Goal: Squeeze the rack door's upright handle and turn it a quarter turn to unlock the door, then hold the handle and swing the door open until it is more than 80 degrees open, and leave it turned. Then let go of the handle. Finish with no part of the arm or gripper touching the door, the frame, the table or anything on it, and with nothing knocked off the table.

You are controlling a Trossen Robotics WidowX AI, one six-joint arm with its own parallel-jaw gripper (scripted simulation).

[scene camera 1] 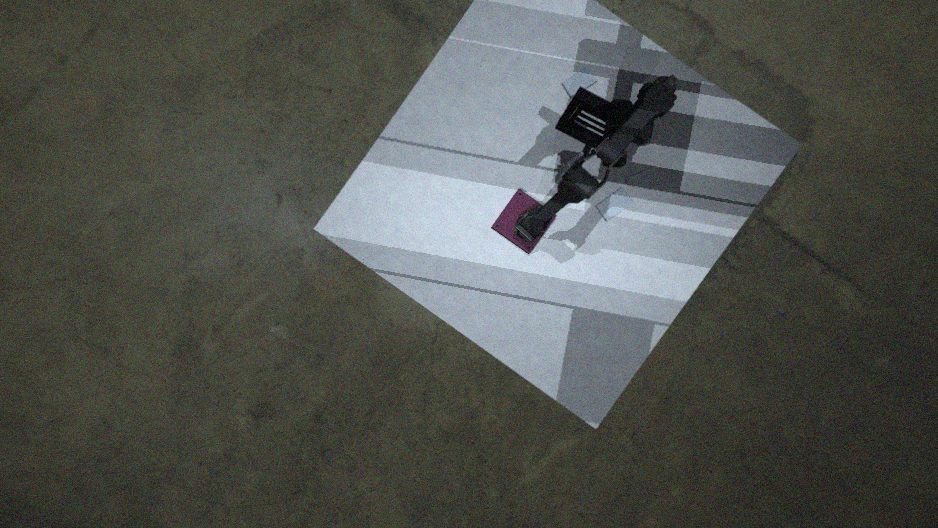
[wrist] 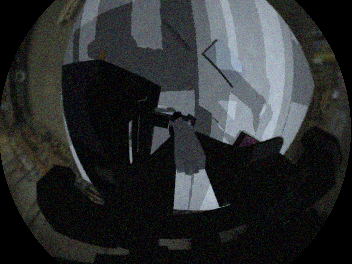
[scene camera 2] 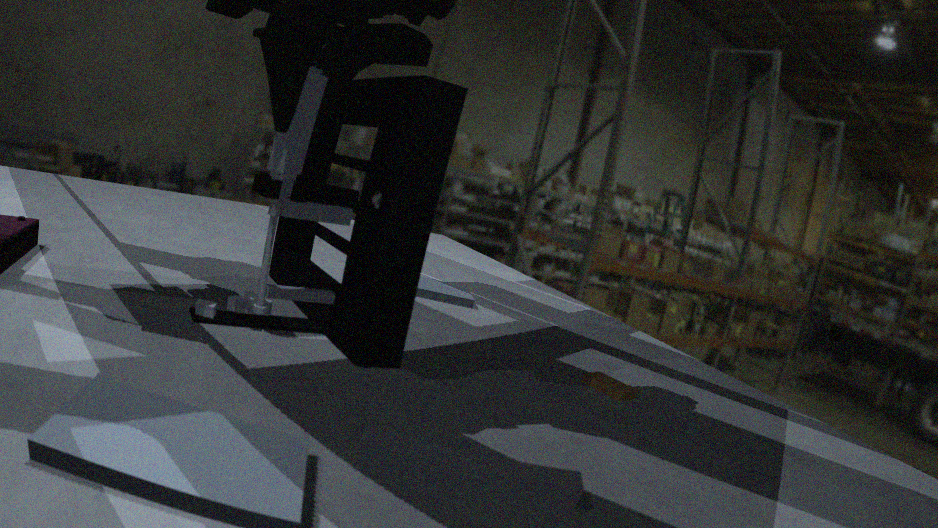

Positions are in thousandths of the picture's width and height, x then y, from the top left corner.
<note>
In view: the gripper (scene camera 2: 313, 255) and a black rack frame (scene camera 2: 440, 327).
The gripper also shows in scene camera 1 (scene camera 1: 643, 277) and in the wrist view (wrist: 524, 517). The black rack frame is seen too in the wrist view (wrist: 266, 343).
</note>
